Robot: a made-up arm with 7 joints.
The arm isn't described. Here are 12 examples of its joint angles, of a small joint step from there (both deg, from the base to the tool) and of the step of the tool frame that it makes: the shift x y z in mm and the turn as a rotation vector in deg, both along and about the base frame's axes.
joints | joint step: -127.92 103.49 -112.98 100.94 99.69 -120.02 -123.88 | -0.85 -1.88 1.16 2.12 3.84 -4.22 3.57
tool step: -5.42 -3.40 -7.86 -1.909 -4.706 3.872
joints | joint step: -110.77 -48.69 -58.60 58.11 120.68 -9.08 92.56 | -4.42 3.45 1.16 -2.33 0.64 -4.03 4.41
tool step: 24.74 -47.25 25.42 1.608 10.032 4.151
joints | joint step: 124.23 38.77 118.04 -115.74 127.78 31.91 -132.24 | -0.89 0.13 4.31 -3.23 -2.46 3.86 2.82
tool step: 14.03 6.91 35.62 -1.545 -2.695 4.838
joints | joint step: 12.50 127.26 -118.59 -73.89 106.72 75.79 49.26 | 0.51 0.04 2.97 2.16 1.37 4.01 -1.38
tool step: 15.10 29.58 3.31 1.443 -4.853 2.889
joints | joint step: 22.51 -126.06 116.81 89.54 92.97 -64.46 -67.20 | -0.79 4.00 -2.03 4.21 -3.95 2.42 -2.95
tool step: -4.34 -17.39 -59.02 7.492 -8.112 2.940
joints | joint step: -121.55 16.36 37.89 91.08 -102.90 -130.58 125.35 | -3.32 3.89 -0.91 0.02 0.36 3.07 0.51
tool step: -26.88 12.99 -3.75 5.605 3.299 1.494
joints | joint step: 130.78 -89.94 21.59 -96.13 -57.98 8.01 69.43 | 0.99 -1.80 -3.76 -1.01 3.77 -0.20 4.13
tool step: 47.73 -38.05 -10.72 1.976 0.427 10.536
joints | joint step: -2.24 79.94 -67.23 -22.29 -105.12 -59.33 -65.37 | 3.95 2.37 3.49 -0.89 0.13 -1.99 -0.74
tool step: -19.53 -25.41 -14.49 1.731 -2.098 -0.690
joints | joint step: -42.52 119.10 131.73 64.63 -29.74 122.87 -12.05 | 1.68 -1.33 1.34 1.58 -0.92 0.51 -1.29
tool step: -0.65 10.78 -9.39 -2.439 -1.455 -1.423
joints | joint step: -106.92 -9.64 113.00 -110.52 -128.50 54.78 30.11 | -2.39 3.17 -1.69 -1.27 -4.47 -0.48 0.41
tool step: -16.40 54.90 -32.32 3.525 3.300 0.853
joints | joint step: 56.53 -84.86 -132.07 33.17 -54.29 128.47 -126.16 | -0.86 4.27 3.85 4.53 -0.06 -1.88 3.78
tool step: 36.51 -67.90 -45.12 -7.663 -1.059 0.829
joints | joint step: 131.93 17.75 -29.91 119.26 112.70 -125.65 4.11 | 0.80 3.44 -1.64 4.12 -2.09 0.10 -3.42
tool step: 9.09 -7.56 -7.89 0.909 1.028 -6.062
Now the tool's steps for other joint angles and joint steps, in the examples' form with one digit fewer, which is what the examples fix.
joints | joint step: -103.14 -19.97 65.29 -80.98 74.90 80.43 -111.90 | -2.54 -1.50 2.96 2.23 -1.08 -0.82 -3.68
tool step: 31.0 33.7 3.4 -6.89 2.33 1.74
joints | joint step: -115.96 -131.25 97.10 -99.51 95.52 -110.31 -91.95 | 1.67 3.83 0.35 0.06 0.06 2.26 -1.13
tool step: -2.2 -24.7 -15.4 3.62 3.81 -2.96
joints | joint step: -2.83 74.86 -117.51 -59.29 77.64 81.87 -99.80 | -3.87 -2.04 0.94 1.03 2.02 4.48 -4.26
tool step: -37.9 55.1 -1.4 4.10 -2.24 0.54
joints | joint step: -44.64 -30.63 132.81 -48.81 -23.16 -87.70 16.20 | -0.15 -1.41 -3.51 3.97 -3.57 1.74 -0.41
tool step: 5.6 -5.6 13.7 0.76 1.61 2.76
